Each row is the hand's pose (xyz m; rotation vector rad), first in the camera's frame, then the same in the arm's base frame.
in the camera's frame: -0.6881 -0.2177 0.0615 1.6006 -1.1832 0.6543
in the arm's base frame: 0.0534 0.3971 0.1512 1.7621 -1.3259 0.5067
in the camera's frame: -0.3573 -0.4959 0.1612 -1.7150 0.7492 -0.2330
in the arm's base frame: 0.3724 0.0905 0.1834 -1.4830 0.7796 -0.1678
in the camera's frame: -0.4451 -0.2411 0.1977 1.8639 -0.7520 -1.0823
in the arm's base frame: 0.2946 0.3335 0.2775 2.0488 -0.6912 -1.2374
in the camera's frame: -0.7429 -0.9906 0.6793 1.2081 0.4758 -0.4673
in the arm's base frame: -0.0352 -0.4936 0.5765 1.4415 0.5158 -0.4551
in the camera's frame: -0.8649 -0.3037 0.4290 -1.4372 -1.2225 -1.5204
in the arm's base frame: -0.1286 0.2366 0.4901 -1.3156 -0.9875 -1.6306
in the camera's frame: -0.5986 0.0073 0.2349 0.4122 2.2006 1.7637
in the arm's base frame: 0.1508 0.5728 0.3711 0.5024 1.9800 2.0019
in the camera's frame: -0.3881 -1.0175 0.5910 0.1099 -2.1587 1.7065
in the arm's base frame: 0.3187 -0.5138 0.4829 0.1272 -2.3348 1.4312
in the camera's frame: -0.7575 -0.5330 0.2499 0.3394 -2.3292 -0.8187
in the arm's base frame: -0.0294 0.0501 0.2629 0.3917 -2.2523 -1.1104
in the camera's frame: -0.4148 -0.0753 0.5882 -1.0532 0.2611 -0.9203
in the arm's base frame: 0.3294 0.4045 0.6954 -0.8376 0.3797 -0.9031
